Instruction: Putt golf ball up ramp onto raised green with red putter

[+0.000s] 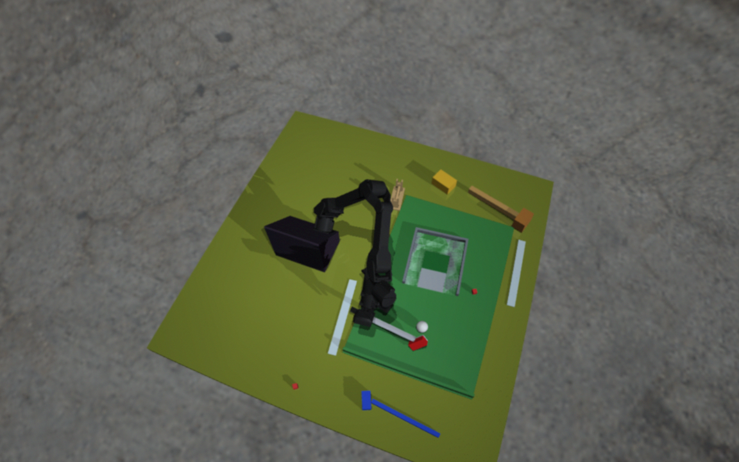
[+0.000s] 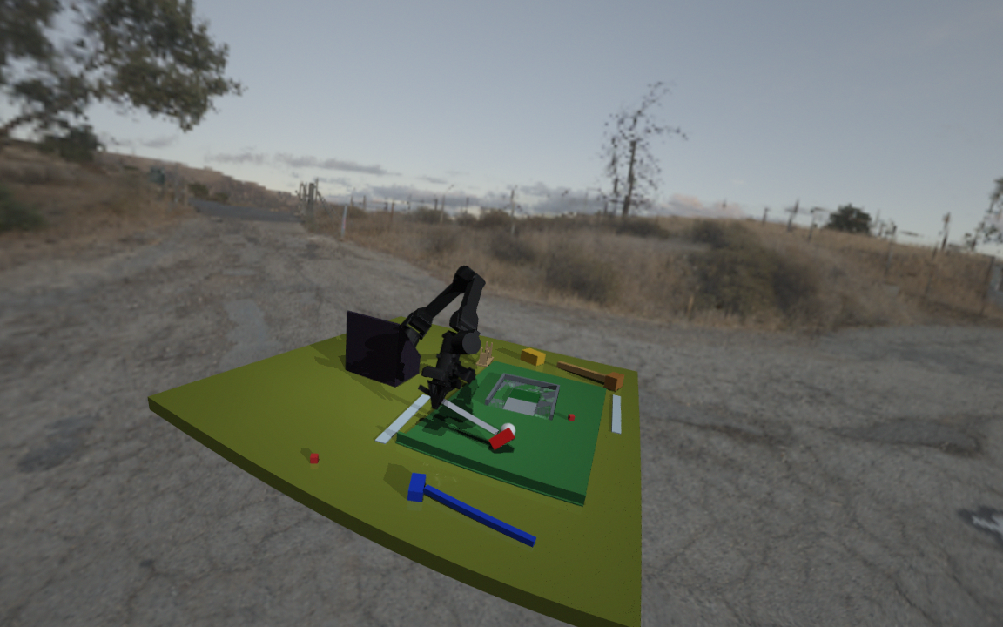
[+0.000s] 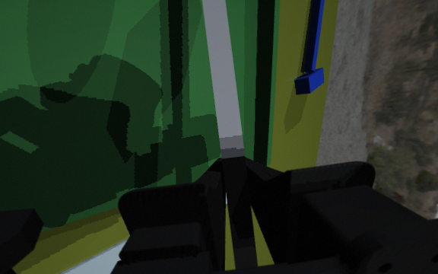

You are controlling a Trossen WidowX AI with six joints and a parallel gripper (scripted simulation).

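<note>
Now: gripper tip 90 mm short of the red putter. Round my gripper tip: blue putter: 180 mm ahead, 270 mm to the right, 50 mm below; white golf ball: 200 mm ahead, 50 mm to the left, 40 mm below; green mat: 220 mm ahead, 230 mm to the left, 60 mm below.
</note>
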